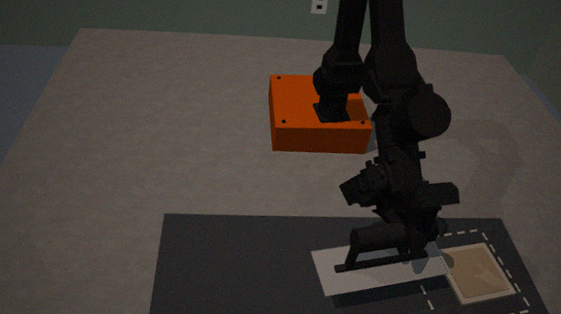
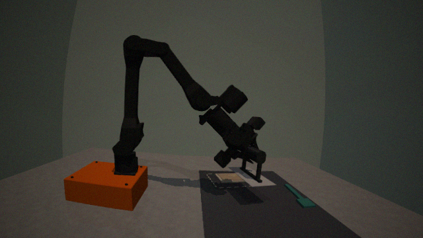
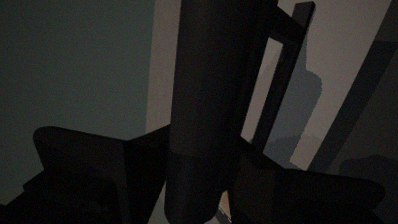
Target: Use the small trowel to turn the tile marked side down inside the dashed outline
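The dark mat lies 1 cm behind my gripper tip, 4 cm to the right of it and 14 cm below it. Also, from my gripper tip: trowel (3 cm behind, 1 cm below); then tile (2 cm behind, 17 cm to the left, 11 cm below); then flat teal strip (13 cm ahead, 9 cm to the right, 11 cm below).
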